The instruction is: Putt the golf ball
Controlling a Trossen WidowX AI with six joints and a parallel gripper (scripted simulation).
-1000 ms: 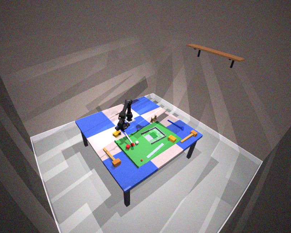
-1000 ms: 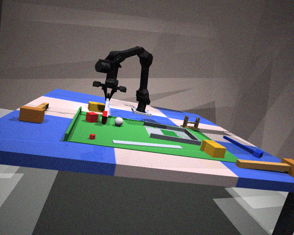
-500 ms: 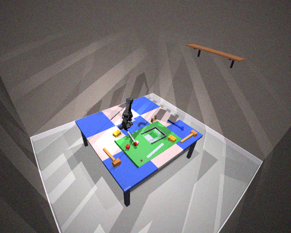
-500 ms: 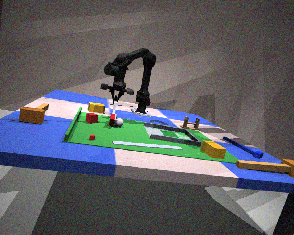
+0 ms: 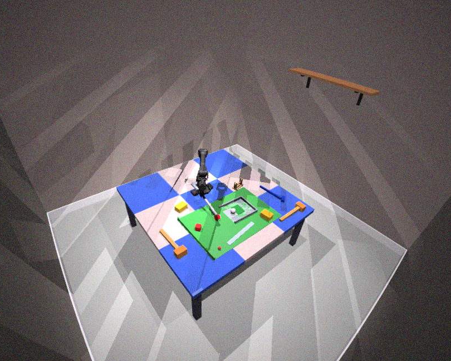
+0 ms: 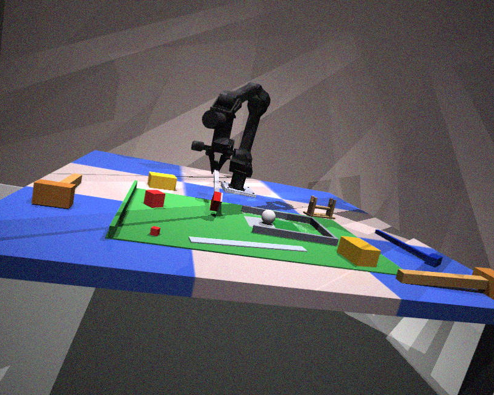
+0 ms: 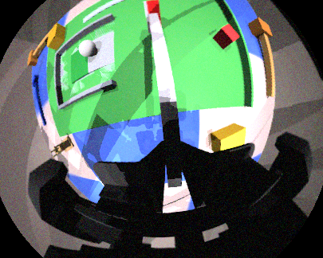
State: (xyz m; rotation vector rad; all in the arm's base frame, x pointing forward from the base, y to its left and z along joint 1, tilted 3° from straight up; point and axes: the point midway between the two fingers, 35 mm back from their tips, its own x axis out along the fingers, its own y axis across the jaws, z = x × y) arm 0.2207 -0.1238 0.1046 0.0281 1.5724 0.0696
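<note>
Now: the red putter 12 cm ahead of my gripper tip, 1 cm to the left of it and 1 cm below it. The rest, counted from my gripper tip: small red cube: 46 cm ahead, 14 cm to the right, 8 cm below; white golf ball: 22 cm ahead, 16 cm to the left, 6 cm below; low green wall: 28 cm ahead, 24 cm to the right, 7 cm below.
</note>
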